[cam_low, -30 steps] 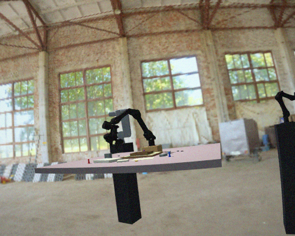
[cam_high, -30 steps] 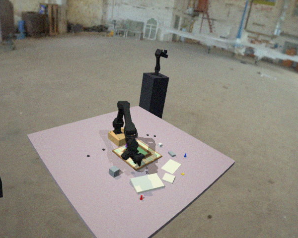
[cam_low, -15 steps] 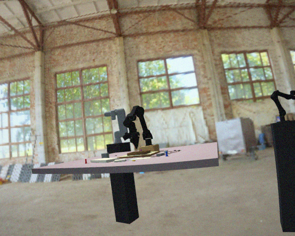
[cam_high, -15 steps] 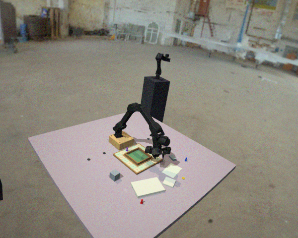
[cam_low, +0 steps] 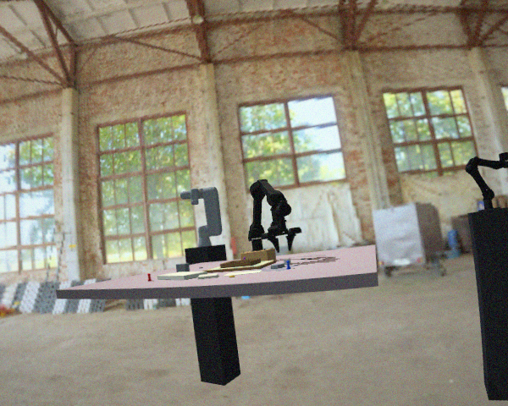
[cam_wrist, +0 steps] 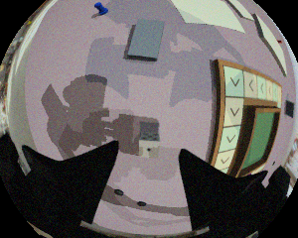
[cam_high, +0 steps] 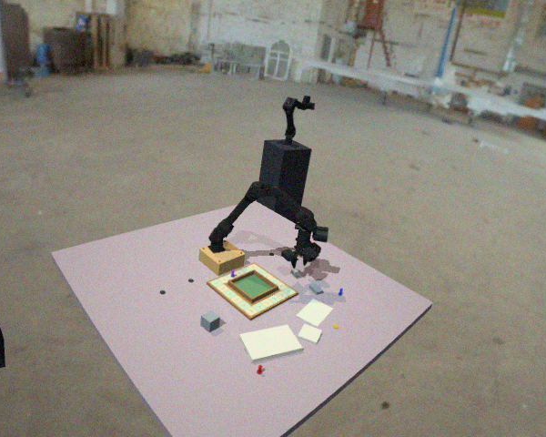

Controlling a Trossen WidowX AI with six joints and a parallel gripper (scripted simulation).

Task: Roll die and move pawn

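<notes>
Now: gripper tip 2 cm past the white die and 5 cm above it. From my gripper tip the other things lie so: yellow token 35 cm ahead, 6 cm to the right, 6 cm below; blue pawn 19 cm ahead, 10 cm to the left, 4 cm below; purple pawn 11 cm behind, 29 cm to the right, 3 cm below.
</notes>
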